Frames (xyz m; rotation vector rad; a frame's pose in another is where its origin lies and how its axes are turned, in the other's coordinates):
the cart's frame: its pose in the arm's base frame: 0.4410 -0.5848 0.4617 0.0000 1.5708 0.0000
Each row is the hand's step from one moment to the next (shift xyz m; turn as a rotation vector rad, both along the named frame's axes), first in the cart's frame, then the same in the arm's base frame.
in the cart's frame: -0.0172 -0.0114 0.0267 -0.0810 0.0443 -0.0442
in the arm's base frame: 0.0267 -0.0114 0.0172 -0.0442 0.0443 0.0810
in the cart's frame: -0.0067 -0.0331 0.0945 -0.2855 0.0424 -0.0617
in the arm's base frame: 0.0945 -0.0331 0.0067 -0.0617 0.0424 0.2855
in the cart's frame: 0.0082 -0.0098 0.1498 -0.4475 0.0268 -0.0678
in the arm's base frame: 0.1498 -0.0098 -0.0082 -0.0678 0.0268 0.4475
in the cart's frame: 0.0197 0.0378 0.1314 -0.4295 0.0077 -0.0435
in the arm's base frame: 0.1314 0.0378 -0.0197 -0.0435 0.0077 0.4295
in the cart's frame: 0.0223 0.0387 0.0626 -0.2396 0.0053 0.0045
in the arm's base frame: 0.0626 0.0387 -0.0223 0.0045 0.0053 0.2396
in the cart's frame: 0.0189 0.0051 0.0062 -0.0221 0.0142 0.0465
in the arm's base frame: 0.0062 0.0051 -0.0189 0.0465 0.0142 0.0221
